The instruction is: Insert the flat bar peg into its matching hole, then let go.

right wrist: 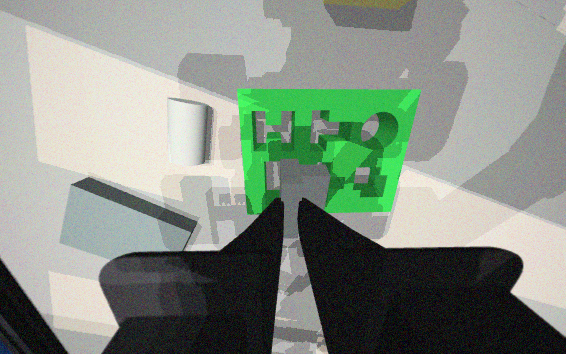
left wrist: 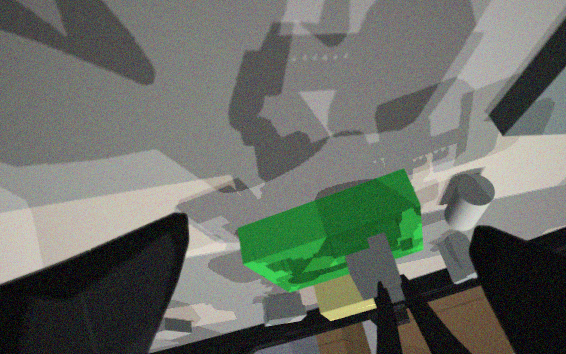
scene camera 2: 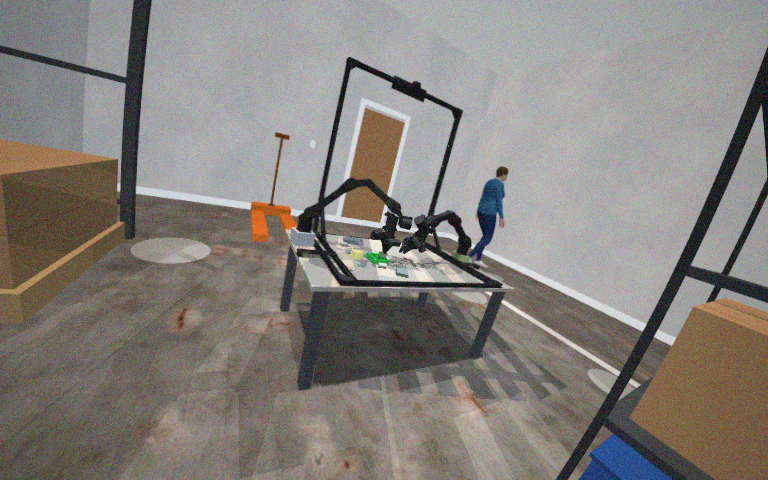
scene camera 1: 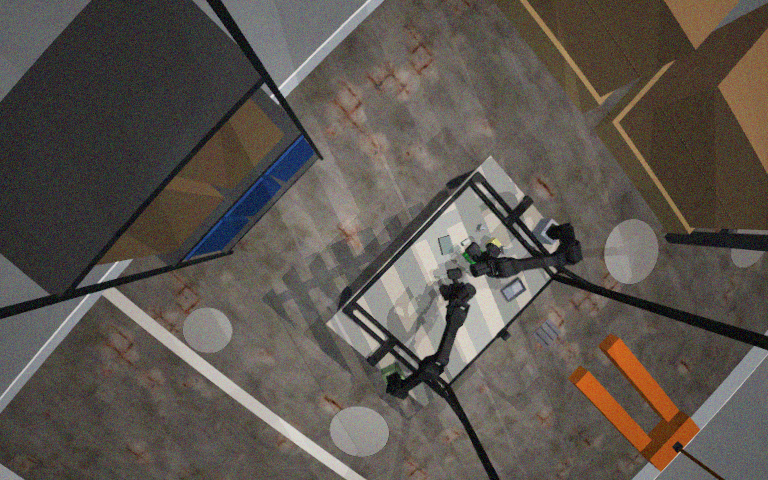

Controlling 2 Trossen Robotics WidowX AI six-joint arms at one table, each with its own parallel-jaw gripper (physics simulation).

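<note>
The green board (scene camera 1: 468, 258) (scene camera 2: 375, 258) (left wrist: 282, 217) (right wrist: 330, 102) lies on the table, its holes showing in the right wrist view. My right gripper (scene camera 2: 387, 246) (right wrist: 289, 204) is shut on the grey flat bar peg (left wrist: 376, 267) (right wrist: 305, 181). The peg overlaps the board's lower left part in the right wrist view, with a narrow pale slot showing beside it. Whether its end is inside a hole cannot be told. My left gripper (scene camera 1: 453, 273) (scene camera 2: 408, 246) (left wrist: 332, 233) is open and empty, apart from the board.
A white cylinder (left wrist: 468, 202) (right wrist: 186, 132) stands near the board. A yellow block (scene camera 1: 495, 242) (scene camera 2: 356, 254) (left wrist: 346, 301) is on its other side. A blue-grey box (scene camera 1: 445, 245) (right wrist: 127, 215) lies nearby. A black frame (scene camera 2: 419, 284) borders the table. The two arms are close together.
</note>
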